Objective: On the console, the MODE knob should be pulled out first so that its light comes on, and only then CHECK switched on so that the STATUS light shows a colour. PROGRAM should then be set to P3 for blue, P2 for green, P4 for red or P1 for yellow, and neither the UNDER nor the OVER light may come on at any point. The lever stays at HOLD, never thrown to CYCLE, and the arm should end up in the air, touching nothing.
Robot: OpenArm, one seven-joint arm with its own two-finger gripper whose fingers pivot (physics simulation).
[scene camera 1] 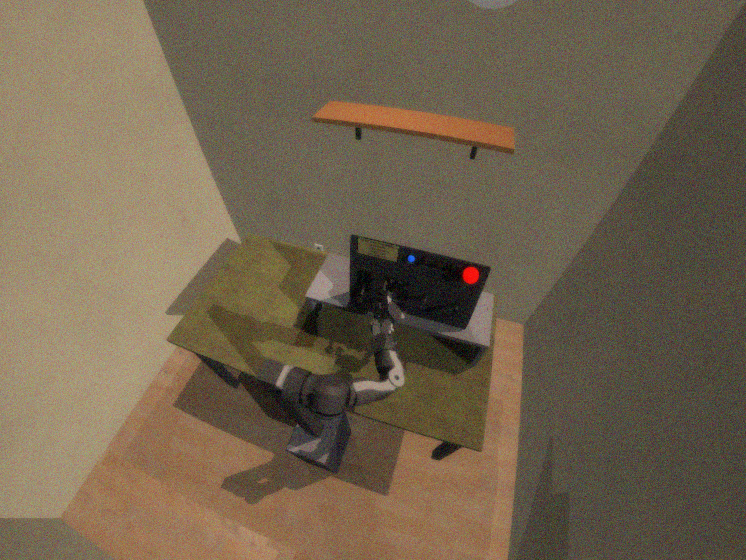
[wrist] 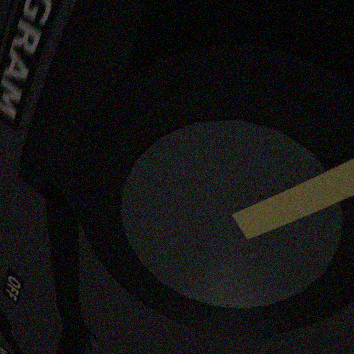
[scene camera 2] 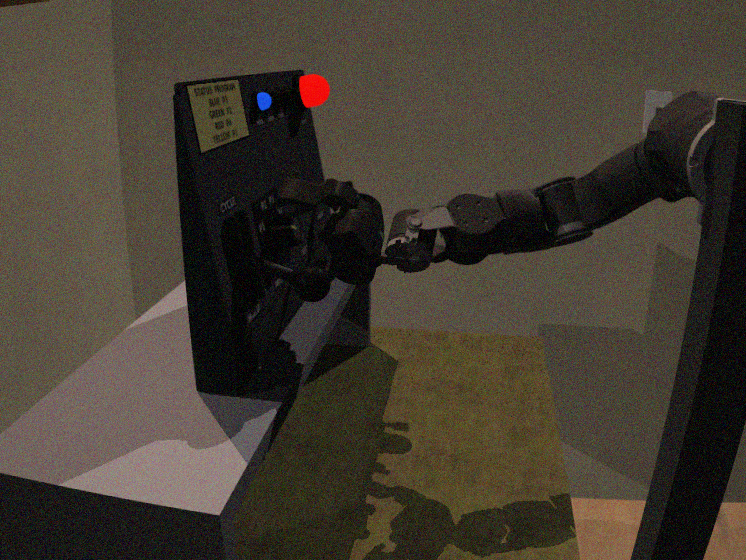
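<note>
The console (scene camera 1: 415, 289) (scene camera 2: 210, 180) stands upright. A small light (scene camera 1: 410, 258) (scene camera 2: 263, 100) glows blue at the left of its top row. The large STATUS light (scene camera 1: 470, 275) (scene camera 2: 313, 90) at the right end glows red. The UNDER and OVER lights between them look dark. My gripper (scene camera 1: 385, 289) (scene camera 2: 284, 218) is open, close around the PROGRAM knob (scene camera 2: 278, 236) (wrist: 200, 200). The knob's yellow pointer (wrist: 295, 199) points right and slightly up in the wrist view; no P numbers show there. The lever (scene camera 2: 313, 284) stands out below the CYCLE label. MODE and CHECK are hidden or too dark to tell apart.
A yellowish card (scene camera 1: 377, 248) (scene camera 2: 218, 115) lists STATUS colours and programs. The console stands on a grey riser (scene camera 1: 480, 322) (scene camera 2: 156, 464) on the olive table (scene camera 1: 445, 403) (scene camera 2: 470, 385). An orange shelf (scene camera 1: 415, 122) hangs on the wall above.
</note>
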